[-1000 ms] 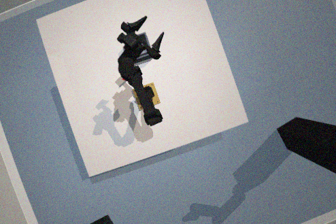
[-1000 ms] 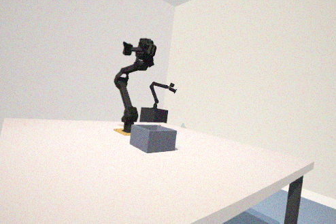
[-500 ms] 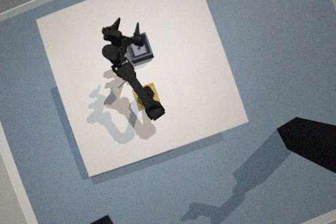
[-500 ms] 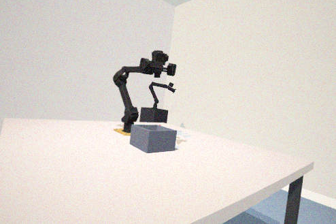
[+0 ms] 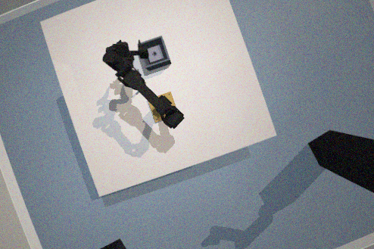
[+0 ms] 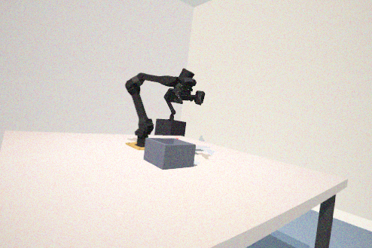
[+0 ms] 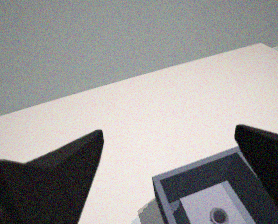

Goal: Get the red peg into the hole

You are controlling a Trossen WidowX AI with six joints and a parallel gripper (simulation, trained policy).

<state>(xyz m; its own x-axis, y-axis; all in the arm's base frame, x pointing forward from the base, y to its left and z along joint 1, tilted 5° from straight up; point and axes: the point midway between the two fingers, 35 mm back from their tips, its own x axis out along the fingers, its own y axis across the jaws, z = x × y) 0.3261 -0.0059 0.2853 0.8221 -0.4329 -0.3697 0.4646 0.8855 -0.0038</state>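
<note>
My gripper tip is 23 cm above the red peg, 18 cm past it and 13 cm to the right of it. From my gripper tip the other things lie so: grey box (25 cm below, 7 cm to the right, 4 cm behind); then pale plate (23 cm below, 7 cm to the right, 4 cm behind).
</note>
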